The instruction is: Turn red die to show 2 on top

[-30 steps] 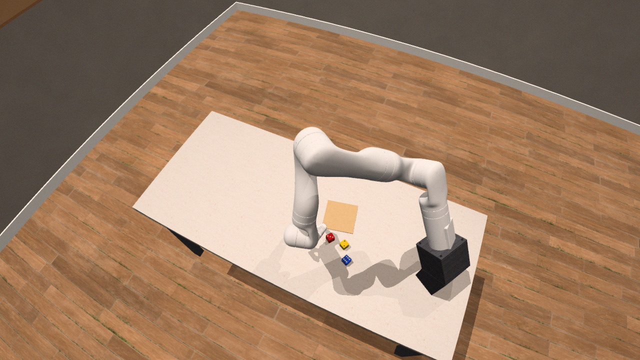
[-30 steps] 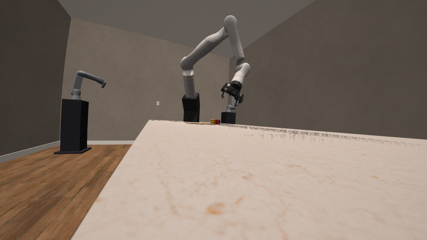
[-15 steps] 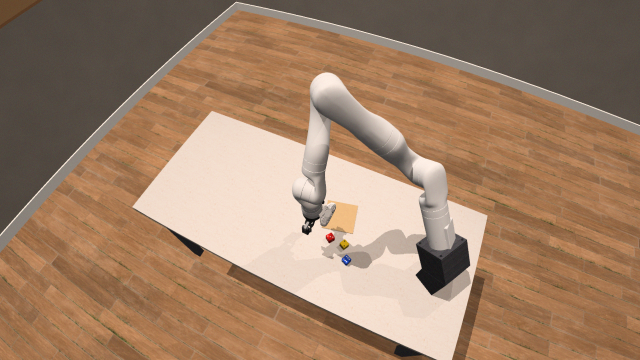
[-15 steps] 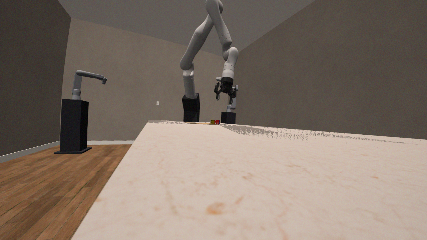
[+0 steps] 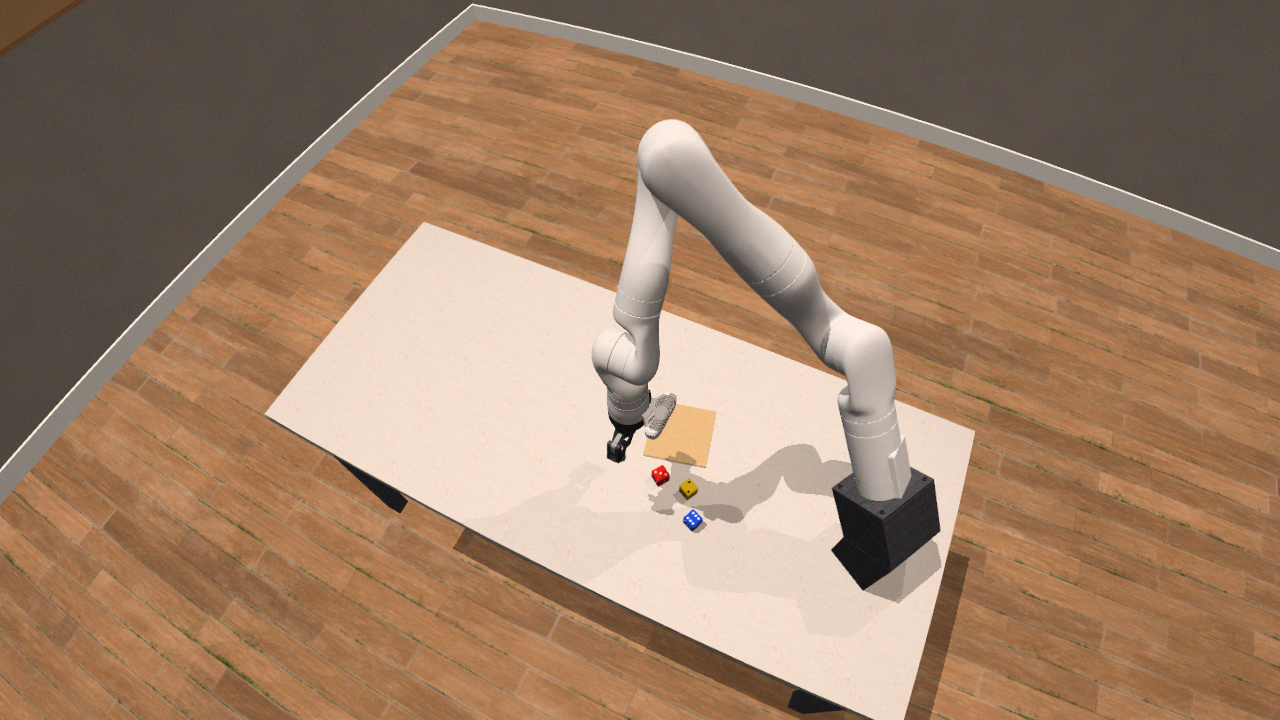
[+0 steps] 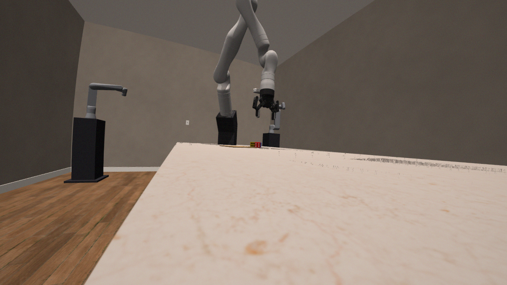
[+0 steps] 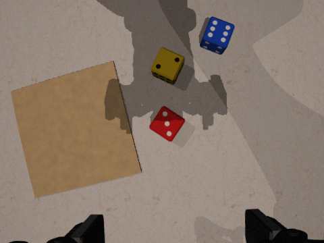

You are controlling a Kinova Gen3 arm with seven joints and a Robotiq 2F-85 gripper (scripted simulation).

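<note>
Right now my hand is 140 mm above the red die and 70 mm past it. Also, from my hand: blue die 170 mm behind, 140 mm below, 60 mm to the left; then yellow die 140 mm below, 130 mm behind; then tan mat 160 mm below, 120 mm to the right, 60 mm behind.
</note>
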